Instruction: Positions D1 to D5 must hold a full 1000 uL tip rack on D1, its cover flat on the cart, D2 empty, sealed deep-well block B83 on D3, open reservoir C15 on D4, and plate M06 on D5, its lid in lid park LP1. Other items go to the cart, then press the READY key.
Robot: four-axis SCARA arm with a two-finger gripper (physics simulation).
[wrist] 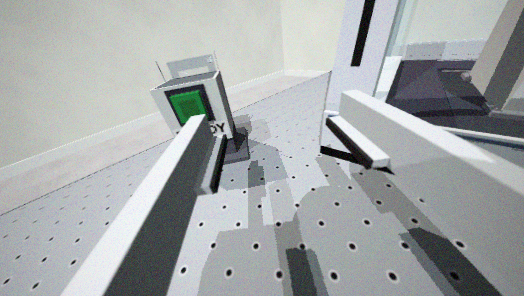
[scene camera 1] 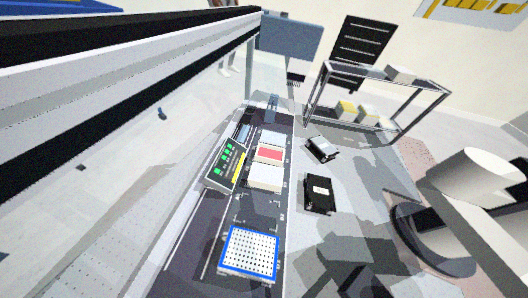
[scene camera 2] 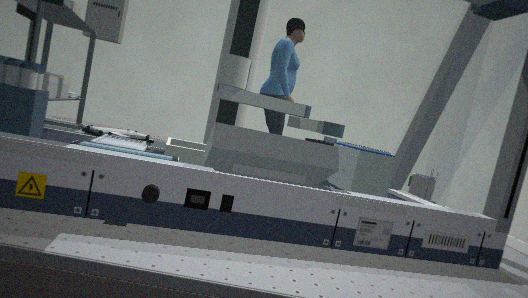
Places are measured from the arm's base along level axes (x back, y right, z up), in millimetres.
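Pixels of known places: gripper, fingertip midpoint: (wrist: 274, 117); arm's base at its link origin: (scene camera 1: 426, 234).
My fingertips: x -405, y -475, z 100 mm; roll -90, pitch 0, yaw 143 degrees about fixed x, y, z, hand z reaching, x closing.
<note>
For each thing: its top centre in the pictures, then the offset to it from my fingertips. "*": a spot on its surface instead.
- READY key at its top centre: (wrist: 186, 100) dx +22, dy -110, dz +2 mm
- blue-rimmed tip rack at its top centre: (scene camera 2: 363, 146) (scene camera 1: 251, 250) dx -219, dy +135, dz +67 mm
- white block at its top centre: (scene camera 1: 267, 173) dx -262, dy +380, dz +17 mm
- reservoir with red content, top centre: (scene camera 2: 189, 144) (scene camera 1: 270, 152) dx -286, dy +501, dz +1 mm
- pale plate at its top centre: (scene camera 1: 273, 136) dx -309, dy +623, dz -16 mm
- light-blue flat piece at a spot on its surface: (scene camera 1: 243, 133) * dx -447, dy +561, dz -8 mm
- cart at a spot on its surface: (scene camera 1: 420, 117) * dx +378, dy +1013, dz +125 mm
- white box at its top centre: (scene camera 1: 401, 69) dx +155, dy +1042, dz +305 mm
- status panel at a spot on its surface: (scene camera 1: 227, 162) * dx -404, dy +342, dz +40 mm
- black nest at its top centre: (scene camera 1: 321, 189) dx -41, dy +437, dz -31 mm
In the wrist view my gripper (wrist: 274, 117) is shut to its narrow setting, with nothing between its spaced fingers. The READY key (wrist: 188, 105) is a green button on a white box beyond the left finger, which overlaps its lettering. In scene camera 1, the blue-rimmed tip rack (scene camera 1: 249, 254) stands uncovered on D1, with tips across its grid. D2 (scene camera 1: 256, 211) is bare. A white block (scene camera 1: 265, 177) stands on D3, a reservoir with red content (scene camera 1: 270, 153) on D4, and a pale plate (scene camera 1: 273, 137) on D5. A light-blue flat piece (scene camera 1: 243, 133) lies left of D5.
The cart (scene camera 1: 420, 117) carries yellow-topped boxes (scene camera 1: 346, 110) (scene camera 1: 368, 114) and a flat white item low down, and a white box (scene camera 1: 400, 74) on top. A status panel (scene camera 1: 227, 162) shows green lights. A black nest (scene camera 1: 320, 192) stands beside the deck. A white upright (wrist: 360, 65) rises right of the key.
</note>
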